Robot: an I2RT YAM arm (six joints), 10 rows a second.
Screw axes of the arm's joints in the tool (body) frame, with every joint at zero. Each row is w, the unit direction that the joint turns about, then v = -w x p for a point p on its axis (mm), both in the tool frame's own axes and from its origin. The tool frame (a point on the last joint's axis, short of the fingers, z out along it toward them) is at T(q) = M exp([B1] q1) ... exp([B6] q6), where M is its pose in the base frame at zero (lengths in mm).
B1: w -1 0 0 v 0 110.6 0
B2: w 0 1 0 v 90.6 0 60
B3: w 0 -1 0 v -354.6 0 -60
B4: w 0 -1 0 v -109.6 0 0
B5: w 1 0 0 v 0 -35.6 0
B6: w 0 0 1 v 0 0 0
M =
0 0 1 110.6
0 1 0 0
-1 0 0 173.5
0 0 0 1
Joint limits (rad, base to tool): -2.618..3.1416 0..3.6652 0..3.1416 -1.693..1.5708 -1.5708..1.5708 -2.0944..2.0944
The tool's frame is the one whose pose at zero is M.
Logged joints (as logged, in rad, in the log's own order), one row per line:
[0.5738, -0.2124, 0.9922, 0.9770, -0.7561, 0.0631]
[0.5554, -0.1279, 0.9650, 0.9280, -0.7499, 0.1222]
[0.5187, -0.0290, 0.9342, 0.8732, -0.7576, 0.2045]
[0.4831, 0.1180, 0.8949, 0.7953, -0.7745, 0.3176]
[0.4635, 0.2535, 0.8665, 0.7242, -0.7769, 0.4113]
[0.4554, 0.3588, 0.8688, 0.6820, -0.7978, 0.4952]
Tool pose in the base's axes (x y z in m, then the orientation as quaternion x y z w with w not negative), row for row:
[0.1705, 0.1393, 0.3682, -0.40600, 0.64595, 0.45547, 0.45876]
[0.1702, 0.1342, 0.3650, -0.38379, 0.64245, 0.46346, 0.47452]
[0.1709, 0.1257, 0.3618, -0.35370, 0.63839, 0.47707, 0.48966]
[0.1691, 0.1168, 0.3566, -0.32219, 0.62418, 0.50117, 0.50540]
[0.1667, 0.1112, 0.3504, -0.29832, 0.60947, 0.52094, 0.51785]
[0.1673, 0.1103, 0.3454, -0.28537, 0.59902, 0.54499, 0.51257]
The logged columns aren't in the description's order. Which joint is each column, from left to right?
Columns, left to right: q1, q4, q2, q3, q5, q6.
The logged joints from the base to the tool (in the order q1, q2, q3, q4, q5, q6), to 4 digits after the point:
[0.5738, 0.9922, 0.9770, -0.2124, -0.7561, 0.0631]
[0.5554, 0.9650, 0.9280, -0.1279, -0.7499, 0.1222]
[0.5187, 0.9342, 0.8732, -0.0290, -0.7576, 0.2045]
[0.4831, 0.8949, 0.7953, 0.1180, -0.7745, 0.3176]
[0.4635, 0.8665, 0.7242, 0.2535, -0.7769, 0.4113]
[0.4554, 0.8688, 0.6820, 0.3588, -0.7978, 0.4952]

